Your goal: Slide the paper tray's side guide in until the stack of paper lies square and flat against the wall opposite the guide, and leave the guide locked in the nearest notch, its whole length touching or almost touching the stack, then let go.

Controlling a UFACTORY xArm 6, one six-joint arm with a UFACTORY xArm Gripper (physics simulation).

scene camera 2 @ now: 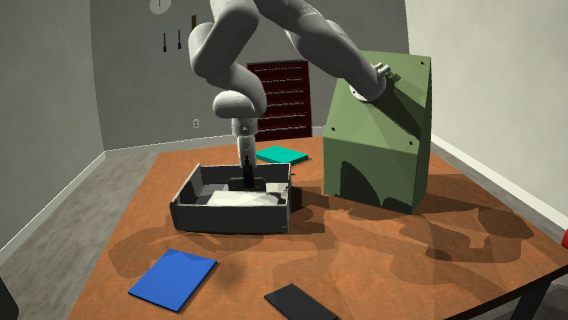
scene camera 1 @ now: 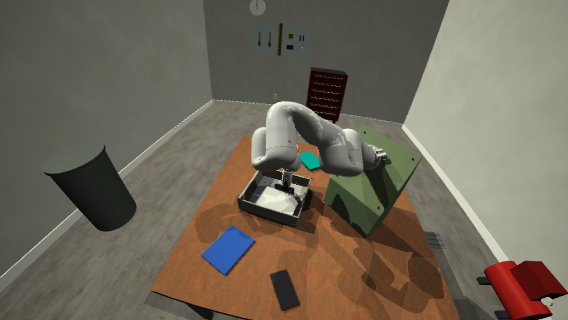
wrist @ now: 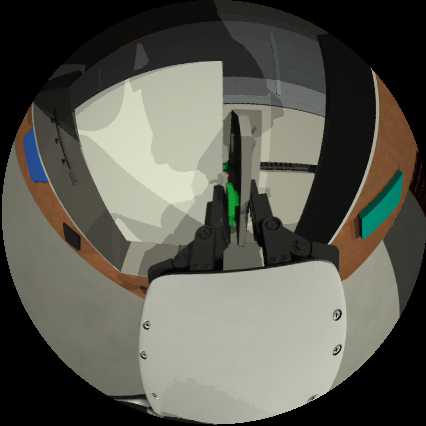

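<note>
The grey paper tray sits on the table. The white stack of paper lies flat in it, its near edge roughly parallel to the guide. The upright side guide stands close beside that edge; a narrow strip shows between them in the wrist view, and contact cannot be told. My gripper points down into the tray, shut on the guide and its green lever. The lock's notch is hidden. Whether the stack touches the opposite wall is unclear.
A teal book lies behind the tray. A blue book and a black phone-like slab lie in front. The green arm pedestal stands right of the tray.
</note>
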